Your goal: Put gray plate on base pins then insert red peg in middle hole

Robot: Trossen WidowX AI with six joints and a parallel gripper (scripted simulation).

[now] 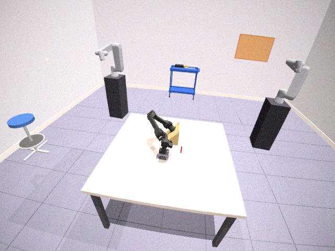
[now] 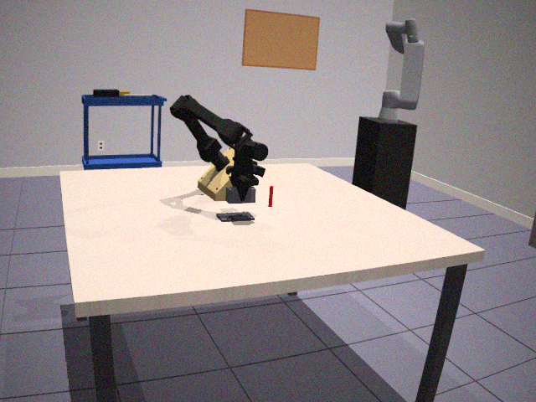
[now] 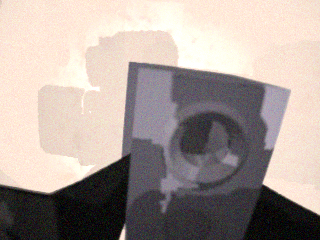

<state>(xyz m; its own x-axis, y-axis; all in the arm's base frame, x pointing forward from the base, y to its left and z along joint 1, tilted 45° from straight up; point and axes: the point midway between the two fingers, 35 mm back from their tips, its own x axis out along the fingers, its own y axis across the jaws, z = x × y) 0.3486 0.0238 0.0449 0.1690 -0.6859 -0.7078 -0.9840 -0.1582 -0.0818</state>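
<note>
The dark base lies 60 mm below my gripper tip and 10 mm to the right of it. The rest, counted from my gripper tip: red peg 150 mm to the left, 120 mm behind, 30 mm below; gray plate 30 mm above.
</note>
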